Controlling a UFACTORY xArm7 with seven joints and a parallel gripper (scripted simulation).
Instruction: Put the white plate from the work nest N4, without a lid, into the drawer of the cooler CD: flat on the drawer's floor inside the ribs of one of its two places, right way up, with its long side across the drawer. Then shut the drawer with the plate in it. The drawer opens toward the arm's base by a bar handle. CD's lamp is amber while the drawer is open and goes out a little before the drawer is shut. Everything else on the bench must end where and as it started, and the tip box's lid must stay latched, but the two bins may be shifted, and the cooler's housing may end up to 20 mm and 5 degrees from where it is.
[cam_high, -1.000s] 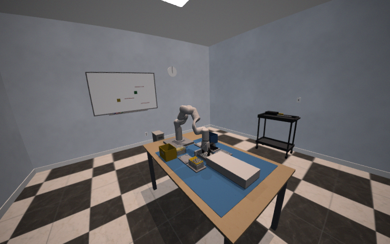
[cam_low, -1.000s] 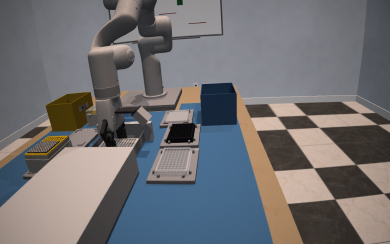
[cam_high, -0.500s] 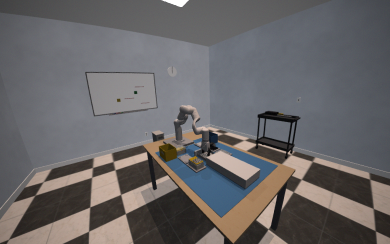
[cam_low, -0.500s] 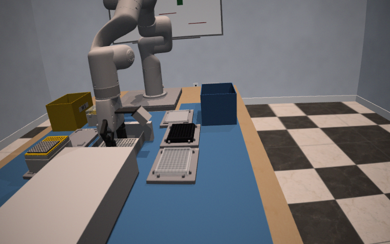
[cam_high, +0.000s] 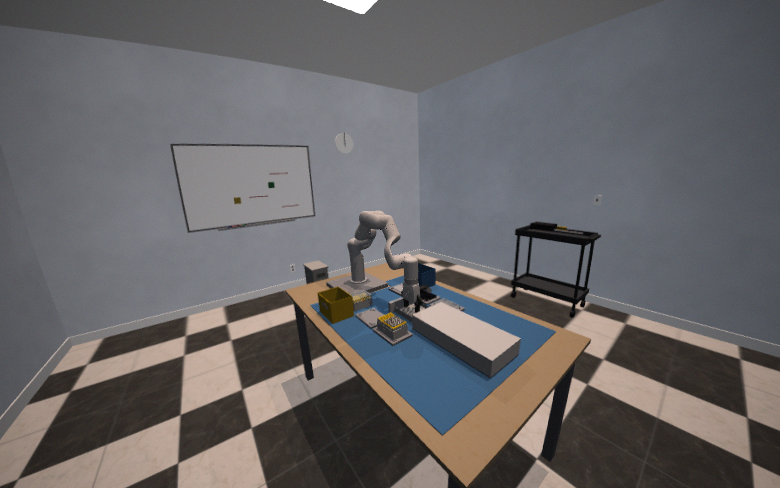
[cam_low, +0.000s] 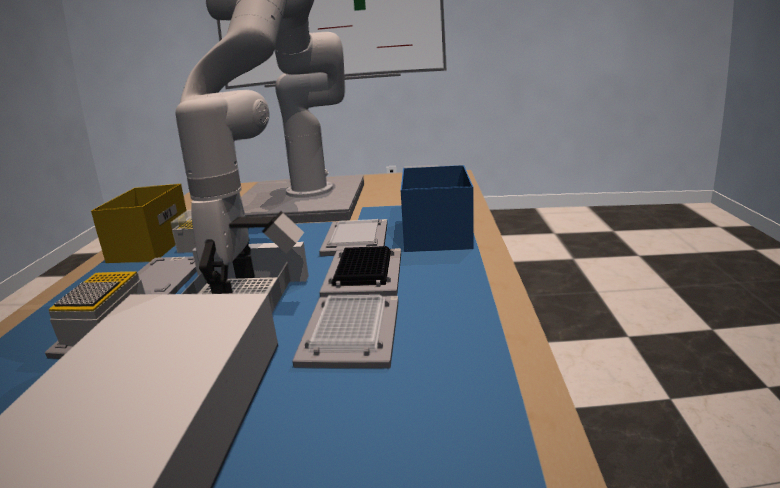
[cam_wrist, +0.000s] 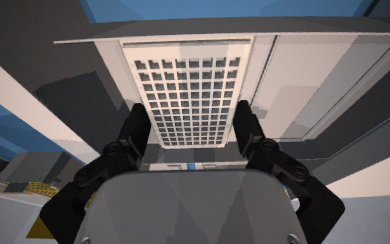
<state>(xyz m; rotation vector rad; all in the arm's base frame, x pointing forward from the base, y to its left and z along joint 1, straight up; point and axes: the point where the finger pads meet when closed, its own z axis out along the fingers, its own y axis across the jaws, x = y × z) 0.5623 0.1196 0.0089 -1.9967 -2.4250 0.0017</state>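
Right now the white plate is 1 cm below my hand. Also, from my hand: drawer 3 cm ahead, 1 cm to the left, 1 cm below; then clear plate 4 cm ahead, 20 cm to the left, 2 cm below; then black plate 14 cm behind, 17 cm to the left, 1 cm below.
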